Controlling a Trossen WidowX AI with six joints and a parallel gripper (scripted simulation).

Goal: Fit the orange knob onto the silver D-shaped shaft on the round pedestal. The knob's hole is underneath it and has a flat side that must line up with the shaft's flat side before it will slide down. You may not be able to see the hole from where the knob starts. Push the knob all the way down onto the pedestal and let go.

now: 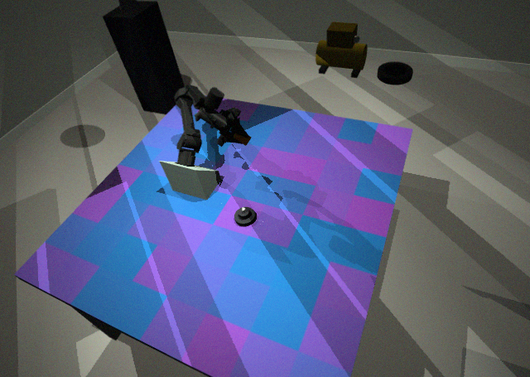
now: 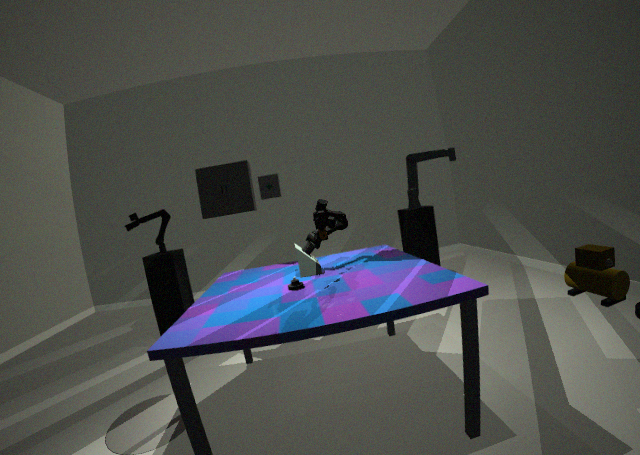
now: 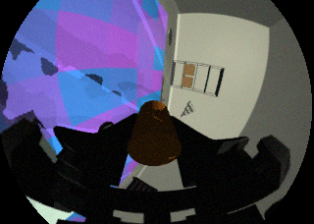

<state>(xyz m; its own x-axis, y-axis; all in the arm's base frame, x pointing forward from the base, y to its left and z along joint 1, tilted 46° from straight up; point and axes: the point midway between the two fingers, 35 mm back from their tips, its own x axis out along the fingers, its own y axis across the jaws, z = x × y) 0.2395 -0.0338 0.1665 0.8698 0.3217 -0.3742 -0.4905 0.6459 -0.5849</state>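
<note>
Right now the orange knob is 30 mm behind my gripper tip and 20 mm above it. Round my gripper tip: round dark pedestal: 220 mm below, 190 mm to the right, 40 mm ahead.
</note>
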